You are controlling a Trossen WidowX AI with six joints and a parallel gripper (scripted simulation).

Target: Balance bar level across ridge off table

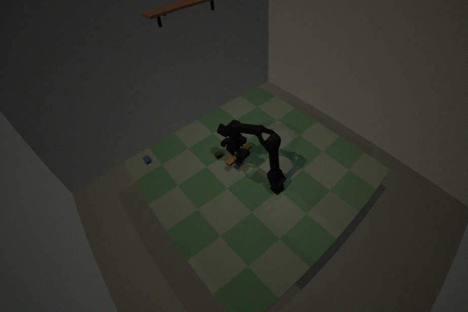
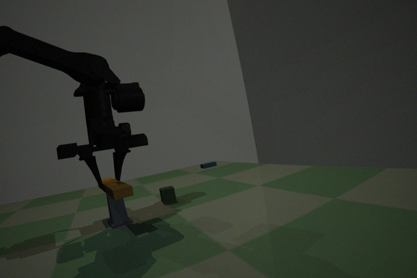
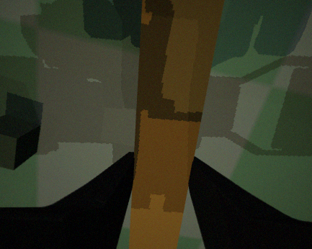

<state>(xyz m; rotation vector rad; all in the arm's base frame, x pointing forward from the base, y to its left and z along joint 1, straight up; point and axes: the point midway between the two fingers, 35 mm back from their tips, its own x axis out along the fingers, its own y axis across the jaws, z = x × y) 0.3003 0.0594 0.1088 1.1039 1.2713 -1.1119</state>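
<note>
The orange bar lies 30 mm to the right of my gripper tip. The rest, counted from my gripper tip: dark green cube 130 mm ahead, 40 mm to the left, 60 mm below; then small blue block 440 mm ahead, 440 mm to the left, 70 mm below.
</note>
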